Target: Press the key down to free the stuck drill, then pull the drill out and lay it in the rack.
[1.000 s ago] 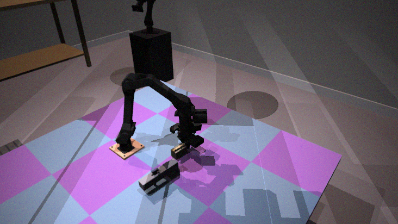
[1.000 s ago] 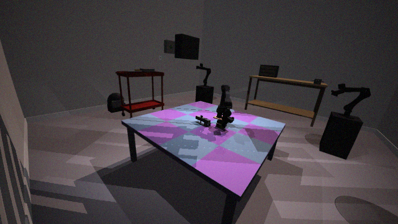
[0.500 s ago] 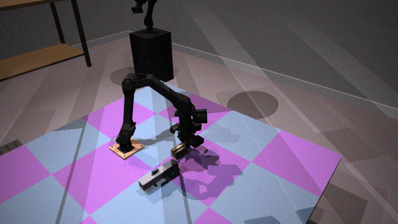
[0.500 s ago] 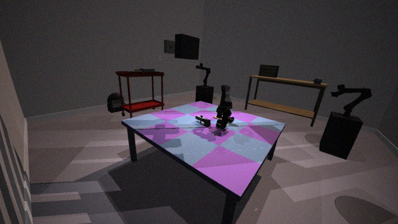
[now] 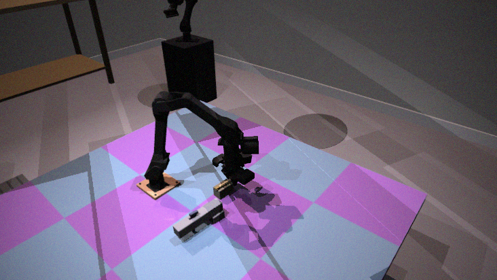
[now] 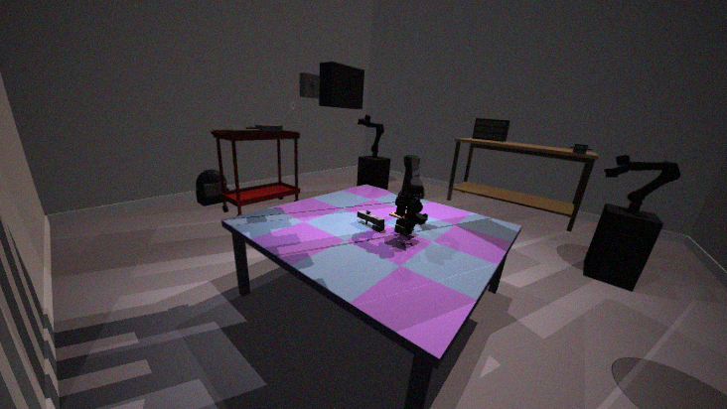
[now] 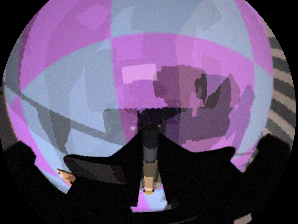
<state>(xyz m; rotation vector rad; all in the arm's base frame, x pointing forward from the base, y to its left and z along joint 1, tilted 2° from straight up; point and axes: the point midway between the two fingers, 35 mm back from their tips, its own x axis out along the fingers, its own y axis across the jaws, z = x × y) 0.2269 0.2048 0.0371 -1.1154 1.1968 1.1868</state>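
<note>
Now: the drill 4 cm to the right of my gripper tip and 3 cm above it. The rest, counted from my gripper tip: dark key: 6 cm ahead, 25 cm to the right, 4 cm above; then dark striped block: 1 cm behind, 5 cm to the right, 1 cm above; then grey block fixture: 6 cm ahead, 22 cm to the right, 3 cm above.
</note>
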